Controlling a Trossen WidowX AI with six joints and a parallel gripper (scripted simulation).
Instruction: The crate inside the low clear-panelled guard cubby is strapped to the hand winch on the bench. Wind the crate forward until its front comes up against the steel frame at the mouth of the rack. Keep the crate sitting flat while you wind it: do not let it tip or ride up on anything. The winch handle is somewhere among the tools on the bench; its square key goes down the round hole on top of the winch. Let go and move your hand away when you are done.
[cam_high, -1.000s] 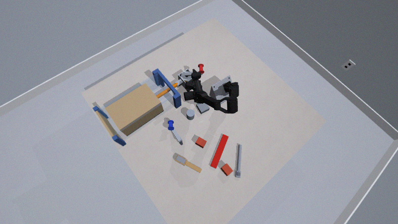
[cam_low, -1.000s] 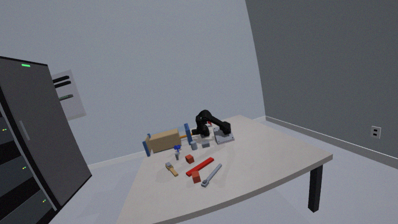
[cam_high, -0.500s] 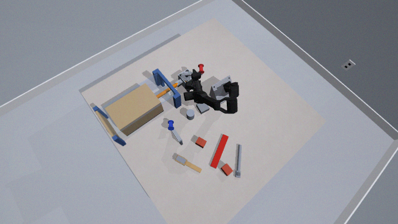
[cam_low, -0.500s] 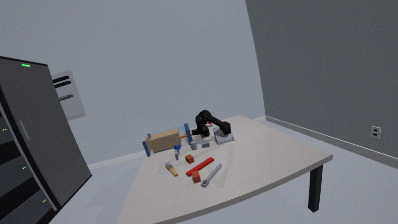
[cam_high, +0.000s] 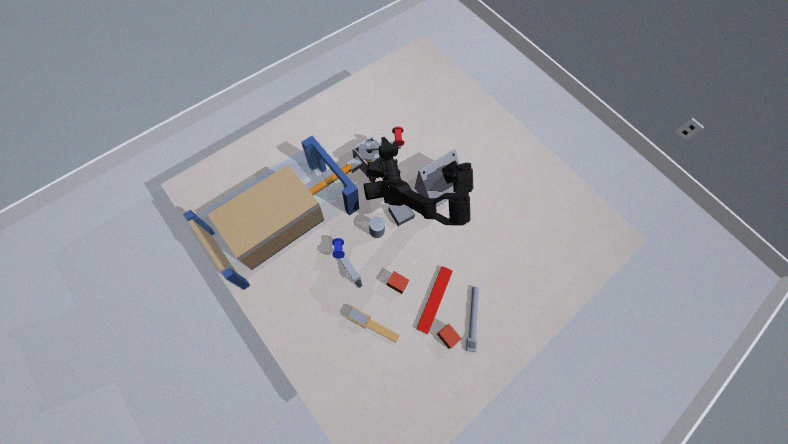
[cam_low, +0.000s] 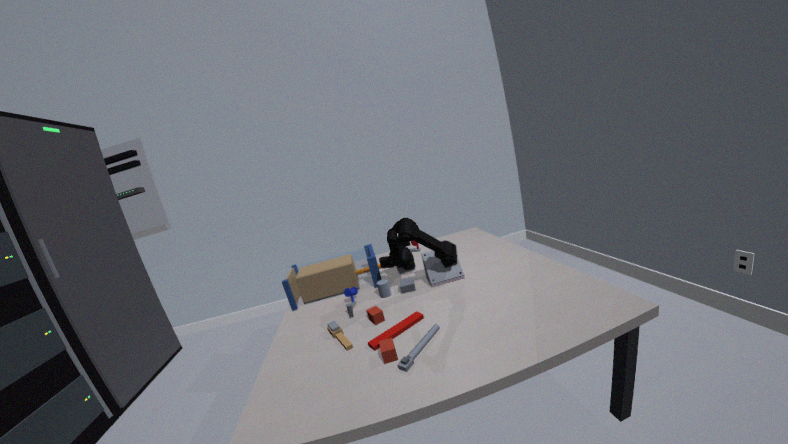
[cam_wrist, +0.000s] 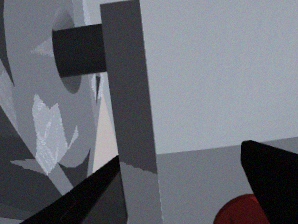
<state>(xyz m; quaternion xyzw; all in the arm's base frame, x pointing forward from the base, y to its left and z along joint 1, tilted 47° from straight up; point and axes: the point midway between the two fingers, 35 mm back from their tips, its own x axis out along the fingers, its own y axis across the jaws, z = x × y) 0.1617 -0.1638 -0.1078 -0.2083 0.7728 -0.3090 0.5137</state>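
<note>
My gripper tip is now 1 cm past the red-knobbed handle, 2 cm to the right of it and 1 cm above it. The rest, counted from my gripper tip: red knob 4 cm behind, 3 cm to the left, 2 cm above; then blue frame 20 cm ahead, 1 cm to the right, 2 cm below; then grey winch 3 cm ahead, 3 cm to the right, 10 cm below.
</note>
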